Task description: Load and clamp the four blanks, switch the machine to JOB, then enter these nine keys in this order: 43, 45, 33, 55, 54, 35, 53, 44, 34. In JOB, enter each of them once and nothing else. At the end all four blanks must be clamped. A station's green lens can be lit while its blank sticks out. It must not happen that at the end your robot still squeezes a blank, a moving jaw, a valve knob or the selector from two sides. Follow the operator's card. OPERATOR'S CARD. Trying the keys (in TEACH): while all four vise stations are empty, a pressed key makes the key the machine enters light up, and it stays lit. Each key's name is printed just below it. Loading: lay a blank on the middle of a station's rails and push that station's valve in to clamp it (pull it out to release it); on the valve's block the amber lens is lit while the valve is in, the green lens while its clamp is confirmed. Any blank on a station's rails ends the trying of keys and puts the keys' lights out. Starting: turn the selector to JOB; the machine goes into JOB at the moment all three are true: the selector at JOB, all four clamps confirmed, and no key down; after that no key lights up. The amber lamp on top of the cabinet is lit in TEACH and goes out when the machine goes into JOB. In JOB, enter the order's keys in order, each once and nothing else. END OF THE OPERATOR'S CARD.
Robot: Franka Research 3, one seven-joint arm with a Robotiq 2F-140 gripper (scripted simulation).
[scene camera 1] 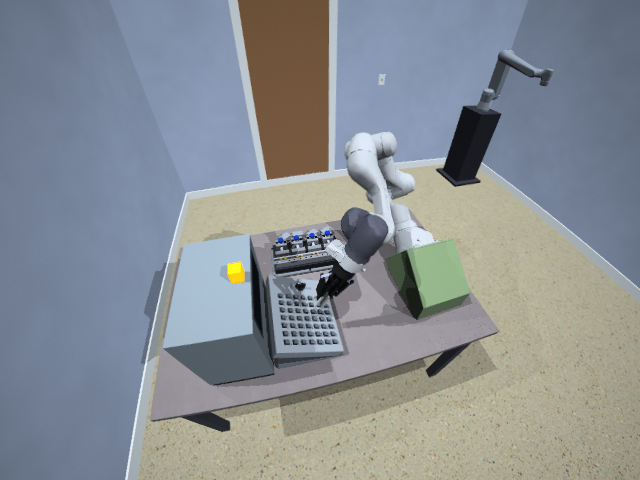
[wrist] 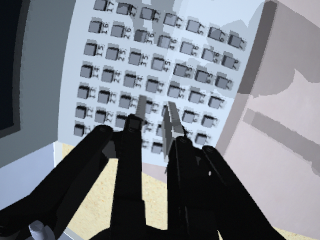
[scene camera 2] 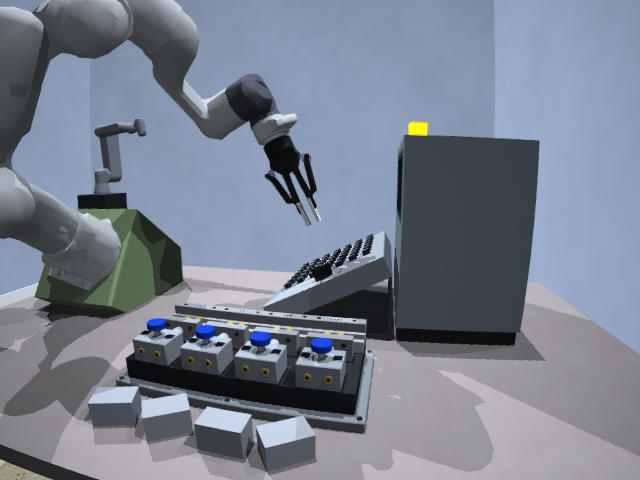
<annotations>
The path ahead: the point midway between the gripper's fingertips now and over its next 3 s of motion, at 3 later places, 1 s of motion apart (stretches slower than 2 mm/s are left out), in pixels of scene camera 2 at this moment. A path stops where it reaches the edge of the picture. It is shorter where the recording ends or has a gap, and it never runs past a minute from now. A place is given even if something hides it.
My gripper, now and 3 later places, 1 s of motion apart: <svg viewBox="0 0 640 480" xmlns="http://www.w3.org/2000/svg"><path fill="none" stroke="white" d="M314 223L320 238L329 253L330 257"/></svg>
</annotations>
